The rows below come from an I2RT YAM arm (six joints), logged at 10 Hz.
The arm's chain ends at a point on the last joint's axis. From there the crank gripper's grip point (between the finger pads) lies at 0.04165 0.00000 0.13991 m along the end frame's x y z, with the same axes.
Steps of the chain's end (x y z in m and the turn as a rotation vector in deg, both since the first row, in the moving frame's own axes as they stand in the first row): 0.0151 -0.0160 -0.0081 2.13 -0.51 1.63; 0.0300 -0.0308 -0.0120 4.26 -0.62 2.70; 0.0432 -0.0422 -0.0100 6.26 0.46 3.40; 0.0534 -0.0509 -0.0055 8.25 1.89 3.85; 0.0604 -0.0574 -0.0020 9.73 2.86 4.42; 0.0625 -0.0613 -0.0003 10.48 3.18 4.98; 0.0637 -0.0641 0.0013 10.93 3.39 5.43; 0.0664 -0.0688 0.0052 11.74 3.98 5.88; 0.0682 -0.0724 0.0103 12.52 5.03 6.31; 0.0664 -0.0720 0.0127 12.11 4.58 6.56
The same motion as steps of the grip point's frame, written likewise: 0.0139 -0.0200 -0.0078 2.13 -0.51 1.63; 0.0287 -0.0393 -0.0119 4.26 -0.62 2.70; 0.0447 -0.0549 -0.0110 6.26 0.46 3.40; 0.0586 -0.0679 -0.0082 8.25 1.89 3.85; 0.0681 -0.0774 -0.0060 9.73 2.86 4.42; 0.0711 -0.0826 -0.0048 10.48 3.18 4.98; 0.0729 -0.0860 -0.0035 10.93 3.39 5.43; 0.0772 -0.0922 -0.0005 11.74 3.98 5.88; 0.0816 -0.0970 0.0033 12.52 5.03 6.31; 0.0787 -0.0956 0.0064 12.11 4.58 6.56
